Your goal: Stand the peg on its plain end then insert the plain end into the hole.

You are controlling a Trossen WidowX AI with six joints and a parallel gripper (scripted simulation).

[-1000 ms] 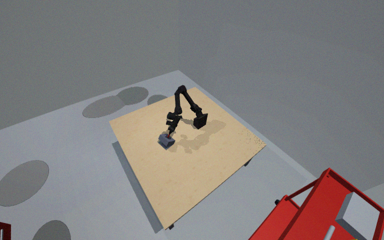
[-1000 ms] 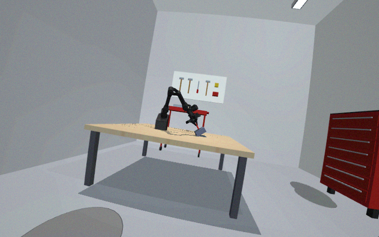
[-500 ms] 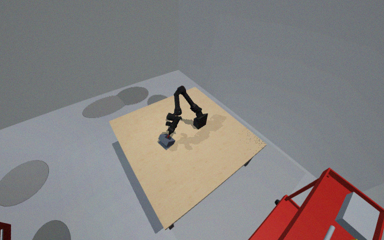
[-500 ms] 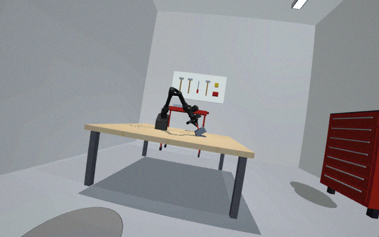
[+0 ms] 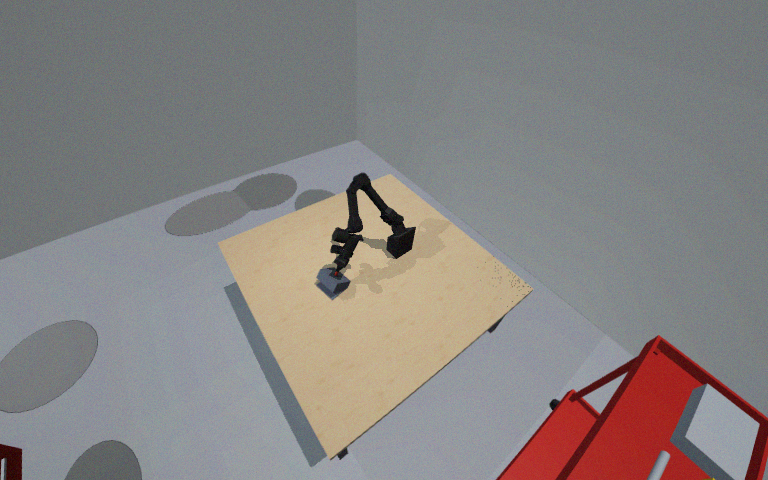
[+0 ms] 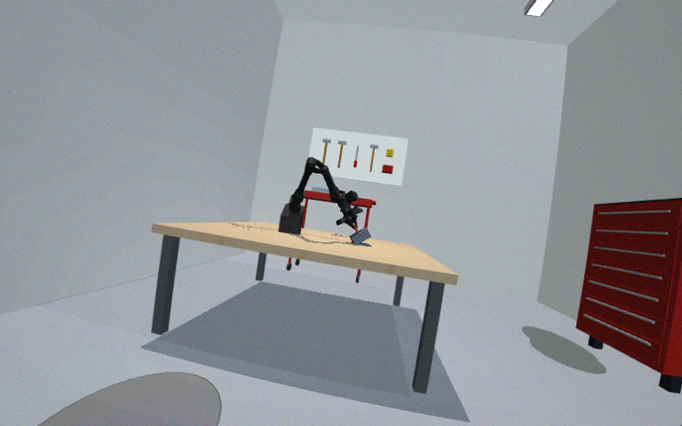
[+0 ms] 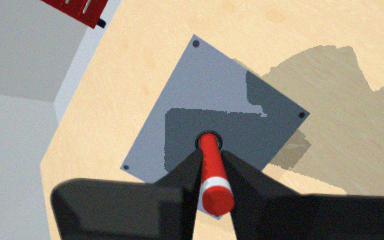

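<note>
Now: gripper tip 30 mm short of the grey sloped panel, 10 mm to the right of it and 40 mm above it. Also, from my gripper tip: red peg (10 mm behind, 10 mm above).
</note>
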